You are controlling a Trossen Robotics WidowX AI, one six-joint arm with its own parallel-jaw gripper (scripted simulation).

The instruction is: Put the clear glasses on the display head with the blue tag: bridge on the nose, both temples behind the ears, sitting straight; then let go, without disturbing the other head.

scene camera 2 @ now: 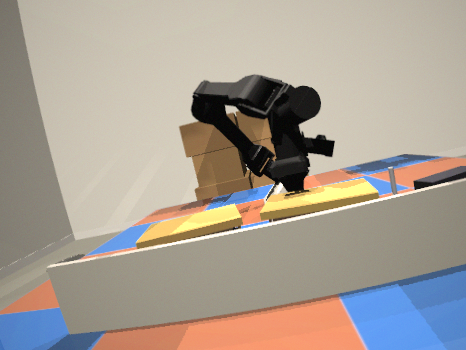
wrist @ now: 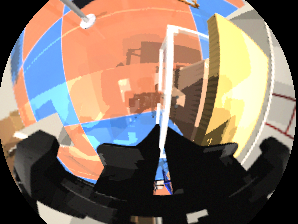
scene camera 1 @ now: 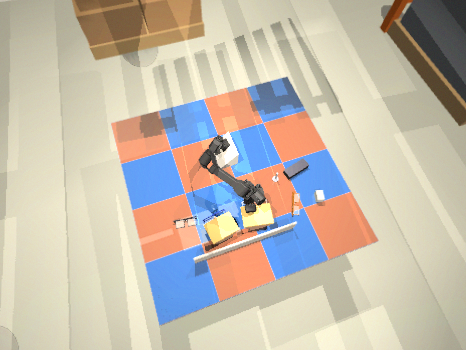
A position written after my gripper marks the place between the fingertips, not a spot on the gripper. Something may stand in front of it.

Note:
I see my gripper (scene camera 2: 301,207), a long white bar (scene camera 2: 397,237), a head (scene camera 2: 220,220) and a head (scene camera 2: 280,207).
My gripper also shows in the wrist view (wrist: 160,127).

